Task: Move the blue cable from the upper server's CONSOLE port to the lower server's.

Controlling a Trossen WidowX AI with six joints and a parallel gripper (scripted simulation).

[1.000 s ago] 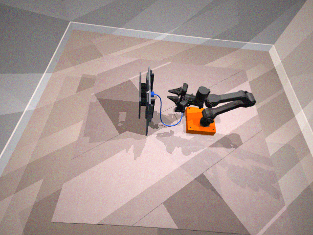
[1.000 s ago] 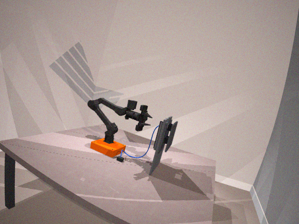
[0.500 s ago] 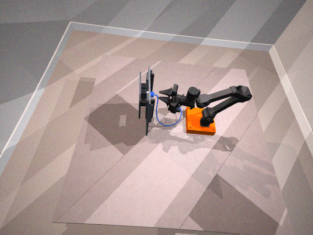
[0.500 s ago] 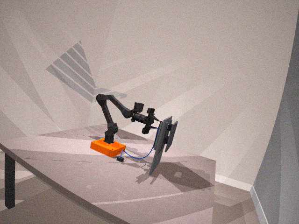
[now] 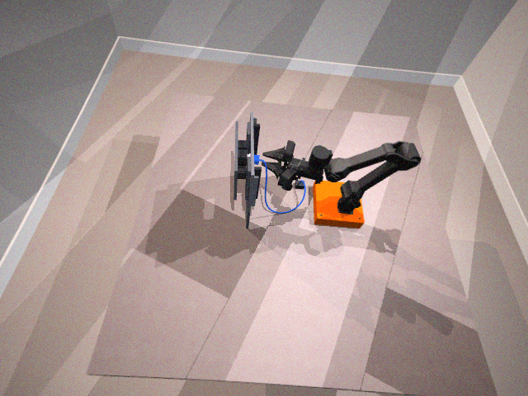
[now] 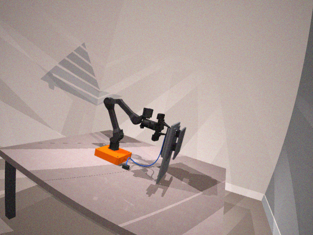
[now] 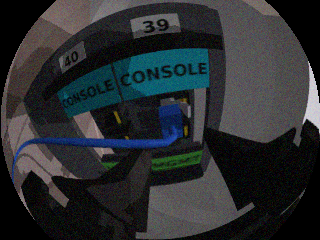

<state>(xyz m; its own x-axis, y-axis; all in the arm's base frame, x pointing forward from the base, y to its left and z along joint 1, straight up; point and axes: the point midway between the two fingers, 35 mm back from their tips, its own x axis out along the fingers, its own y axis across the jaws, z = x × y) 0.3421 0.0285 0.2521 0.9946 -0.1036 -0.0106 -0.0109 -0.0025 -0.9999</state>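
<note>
My gripper tip is now 5 cm short of the blue plug, 1 cm to the right of it and 1 cm below it. Round my gripper tip: black block (18 cm behind, 13 cm to the right, 29 cm below).
</note>
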